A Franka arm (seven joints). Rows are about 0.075 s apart.
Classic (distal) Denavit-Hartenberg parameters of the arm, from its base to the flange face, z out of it. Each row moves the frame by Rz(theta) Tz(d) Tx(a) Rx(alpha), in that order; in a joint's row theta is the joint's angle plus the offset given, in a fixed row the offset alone. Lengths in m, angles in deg.
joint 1: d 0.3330  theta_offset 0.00  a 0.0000  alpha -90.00
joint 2: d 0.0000  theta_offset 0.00  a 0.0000  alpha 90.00
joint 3: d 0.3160  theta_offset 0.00  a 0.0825  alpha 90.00
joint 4: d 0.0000  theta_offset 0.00  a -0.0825  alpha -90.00
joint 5: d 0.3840  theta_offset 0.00  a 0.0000  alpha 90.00
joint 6: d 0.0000  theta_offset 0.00  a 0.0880  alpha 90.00
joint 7: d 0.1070  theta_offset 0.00  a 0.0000  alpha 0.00
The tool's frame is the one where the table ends.
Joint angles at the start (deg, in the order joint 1, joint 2, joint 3, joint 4, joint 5, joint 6, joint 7):
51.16, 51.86, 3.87, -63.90, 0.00, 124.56, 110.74
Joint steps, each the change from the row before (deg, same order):
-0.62, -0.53, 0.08, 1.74, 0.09, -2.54, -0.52
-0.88, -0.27, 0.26, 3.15, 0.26, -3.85, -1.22
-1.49, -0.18, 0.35, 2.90, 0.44, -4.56, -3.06
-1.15, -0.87, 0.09, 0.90, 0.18, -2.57, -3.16
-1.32, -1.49, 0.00, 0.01, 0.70, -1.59, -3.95
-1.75, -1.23, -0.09, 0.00, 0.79, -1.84, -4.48
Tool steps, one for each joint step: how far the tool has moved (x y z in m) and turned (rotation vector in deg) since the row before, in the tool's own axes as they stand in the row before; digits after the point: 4 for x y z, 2 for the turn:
0.0053, -0.0067, -0.0174, -0.23, 0.05, 0.07
0.0066, -0.0090, -0.0238, -0.46, -0.17, -0.38
0.0150, -0.0075, -0.0205, -1.47, -0.07, -1.62
0.0134, -0.0030, -0.0165, -0.72, 0.09, -2.08
0.0154, -0.0018, -0.0193, -0.07, -0.46, -2.53
0.0220, -0.0006, -0.0160, -0.50, -0.41, -2.56

